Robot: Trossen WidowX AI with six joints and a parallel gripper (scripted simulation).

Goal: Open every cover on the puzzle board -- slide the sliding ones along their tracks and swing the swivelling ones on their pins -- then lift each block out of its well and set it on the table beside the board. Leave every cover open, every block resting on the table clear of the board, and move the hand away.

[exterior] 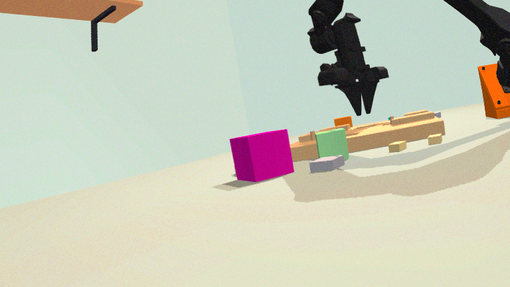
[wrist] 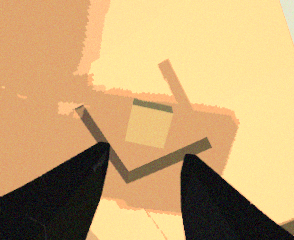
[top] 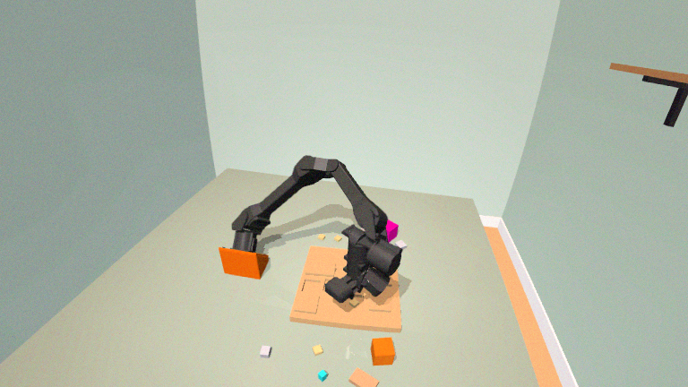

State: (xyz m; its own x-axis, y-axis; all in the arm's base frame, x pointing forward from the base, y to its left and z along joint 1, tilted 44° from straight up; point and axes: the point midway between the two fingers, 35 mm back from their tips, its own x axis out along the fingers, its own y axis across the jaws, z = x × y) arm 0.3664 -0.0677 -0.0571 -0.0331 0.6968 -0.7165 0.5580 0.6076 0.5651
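My gripper tip is 50 mm to the right of the tan puzzle board, 30 mm past it and 30 mm above it. From my gripper tip the other things lie so: tan piece 220 mm to the right, 50 mm ahead, 40 mm below; cyan block 220 mm to the right, 50 mm behind, 40 mm below; orange cube 140 mm to the right, 80 mm ahead, 20 mm below.
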